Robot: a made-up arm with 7 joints.
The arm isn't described. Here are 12 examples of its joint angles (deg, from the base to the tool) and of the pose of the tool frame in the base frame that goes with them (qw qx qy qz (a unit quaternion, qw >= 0); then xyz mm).
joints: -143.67 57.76 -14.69 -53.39 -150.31 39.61 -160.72
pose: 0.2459 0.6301 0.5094 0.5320 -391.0 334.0 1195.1
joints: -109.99 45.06 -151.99 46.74 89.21 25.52 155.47
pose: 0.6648 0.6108 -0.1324 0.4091 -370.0 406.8 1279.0
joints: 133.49 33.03 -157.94 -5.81 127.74 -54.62 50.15
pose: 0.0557 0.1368 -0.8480 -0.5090 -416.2 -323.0 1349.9
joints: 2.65 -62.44 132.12 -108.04 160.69 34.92 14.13
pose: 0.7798 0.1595 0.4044 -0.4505 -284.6 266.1 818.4
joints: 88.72 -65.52 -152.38 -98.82 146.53 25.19 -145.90
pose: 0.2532 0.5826 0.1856 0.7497 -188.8 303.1 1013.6
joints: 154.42 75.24 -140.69 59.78 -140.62 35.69 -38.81
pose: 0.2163 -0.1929 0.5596 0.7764 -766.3 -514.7 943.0
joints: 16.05 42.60 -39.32 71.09 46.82 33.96 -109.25
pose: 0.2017 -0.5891 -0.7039 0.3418 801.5 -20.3 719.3
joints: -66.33 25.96 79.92 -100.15 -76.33 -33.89 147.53
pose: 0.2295 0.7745 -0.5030 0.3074 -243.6 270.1 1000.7
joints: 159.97 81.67 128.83 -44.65 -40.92 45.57 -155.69
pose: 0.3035 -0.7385 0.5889 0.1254 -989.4 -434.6 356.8
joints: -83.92 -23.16 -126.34 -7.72 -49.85 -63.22 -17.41
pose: 0.7588 0.2611 -0.5183 -0.2955 72.5 -247.7 1383.9
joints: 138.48 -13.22 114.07 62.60 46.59 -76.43 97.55
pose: 0.5983 0.7561 -0.2192 0.1495 -95.6 283.5 1303.1
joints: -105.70 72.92 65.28 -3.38 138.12 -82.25 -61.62
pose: 0.7661 -0.4782 -0.4184 0.0962 -167.7 927.0 565.3
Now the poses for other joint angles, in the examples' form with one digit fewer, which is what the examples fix.
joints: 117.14 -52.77 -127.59 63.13 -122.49 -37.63 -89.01
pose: 0.375 -0.648 -0.432 -0.503 592 474 817
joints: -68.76 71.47 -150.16 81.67 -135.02 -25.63 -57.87
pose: 0.667 0.311 0.117 0.667 -12 617 960
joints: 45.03 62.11 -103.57 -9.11 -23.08 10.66 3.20
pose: 0.141 0.822 0.423 0.355 627 -749 999
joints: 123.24 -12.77 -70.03 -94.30 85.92 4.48 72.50
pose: 0.455 -0.347 0.812 0.117 -230 419 1063
